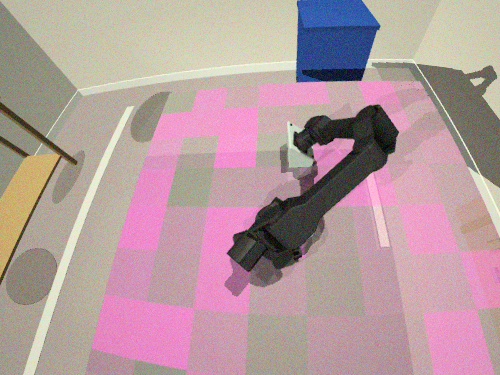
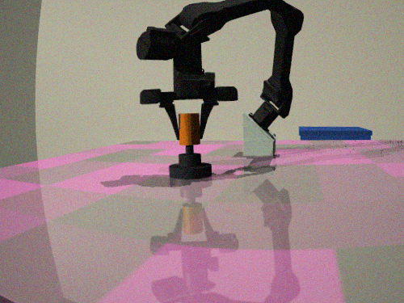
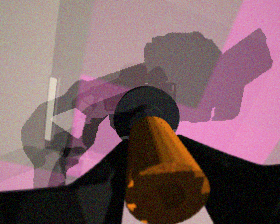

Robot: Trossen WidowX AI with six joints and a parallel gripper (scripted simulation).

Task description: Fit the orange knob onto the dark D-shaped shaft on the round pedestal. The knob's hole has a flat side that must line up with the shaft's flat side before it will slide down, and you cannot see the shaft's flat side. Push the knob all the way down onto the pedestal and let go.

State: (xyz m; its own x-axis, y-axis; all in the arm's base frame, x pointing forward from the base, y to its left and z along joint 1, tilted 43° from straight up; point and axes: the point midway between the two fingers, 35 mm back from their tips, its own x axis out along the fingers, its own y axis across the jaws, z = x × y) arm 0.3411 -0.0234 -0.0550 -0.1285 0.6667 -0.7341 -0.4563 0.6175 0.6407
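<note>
Now: the orange knob 2 cm above my gripper tip. The rest, counted from my gripper tip: round pedestal (4 cm below).
</note>
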